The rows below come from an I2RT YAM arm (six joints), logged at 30 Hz.
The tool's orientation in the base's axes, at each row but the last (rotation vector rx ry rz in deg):
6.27 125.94 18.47
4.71 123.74 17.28
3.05 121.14 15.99
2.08 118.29 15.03
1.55 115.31 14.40
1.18 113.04 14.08
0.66 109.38 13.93
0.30 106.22 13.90
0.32 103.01 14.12
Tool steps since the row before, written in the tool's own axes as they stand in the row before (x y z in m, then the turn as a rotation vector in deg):
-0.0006 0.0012 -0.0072 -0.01 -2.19 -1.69
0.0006 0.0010 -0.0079 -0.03 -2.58 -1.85
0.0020 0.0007 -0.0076 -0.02 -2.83 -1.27
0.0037 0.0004 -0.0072 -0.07 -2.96 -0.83
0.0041 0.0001 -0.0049 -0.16 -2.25 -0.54
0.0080 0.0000 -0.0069 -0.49 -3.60 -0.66
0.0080 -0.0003 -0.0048 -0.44 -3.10 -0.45
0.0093 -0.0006 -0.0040 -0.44 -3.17 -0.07
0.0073 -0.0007 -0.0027 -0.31 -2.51 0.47
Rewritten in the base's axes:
-0.0054 -0.0003 0.0049 -1.26 -2.43 0.39
-0.0069 -0.0004 0.0041 -1.36 -2.84 0.40
-0.0075 -0.0004 0.0023 -0.85 -2.98 0.04
-0.0081 -0.0003 0.0002 -0.44 -3.04 -0.15
-0.0062 -0.0002 -0.0016 -0.20 -2.31 -0.06
-0.0095 -0.0001 -0.0046 -0.05 -3.69 0.04
-0.0072 -0.0001 -0.0059 0.08 -3.16 0.01
-0.0065 -0.0001 -0.0078 0.44 -3.17 -0.10
-0.0043 -0.0001 -0.0065 0.85 -2.42 -0.23

